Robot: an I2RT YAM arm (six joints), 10 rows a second.
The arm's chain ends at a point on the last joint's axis. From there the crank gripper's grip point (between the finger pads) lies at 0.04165 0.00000 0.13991 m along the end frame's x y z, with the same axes.
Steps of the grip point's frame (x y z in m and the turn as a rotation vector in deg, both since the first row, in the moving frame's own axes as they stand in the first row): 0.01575 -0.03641 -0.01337 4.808 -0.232 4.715; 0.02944 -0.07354 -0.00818 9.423 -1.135 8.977; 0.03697 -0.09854 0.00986 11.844 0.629 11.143; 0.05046 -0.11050 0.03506 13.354 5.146 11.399; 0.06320 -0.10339 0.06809 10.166 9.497 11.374; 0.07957 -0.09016 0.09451 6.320 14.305 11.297; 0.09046 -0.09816 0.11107 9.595 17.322 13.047; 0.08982 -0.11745 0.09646 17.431 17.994 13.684
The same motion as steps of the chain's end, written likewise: 0.01597 -0.02809 -0.01319 4.808 -0.232 4.715; 0.03091 -0.05691 -0.00762 9.423 -1.135 8.977; 0.03345 -0.07819 0.01246 11.844 0.629 11.143; 0.03587 -0.08826 0.04211 13.354 5.146 11.399; 0.03933 -0.08999 0.07824 10.166 9.497 11.374; 0.04588 -0.08705 0.10943 6.320 14.305 11.297; 0.04967 -0.09040 0.13076 9.595 17.322 13.047; 0.04587 -0.09325 0.12062 17.431 17.994 13.684
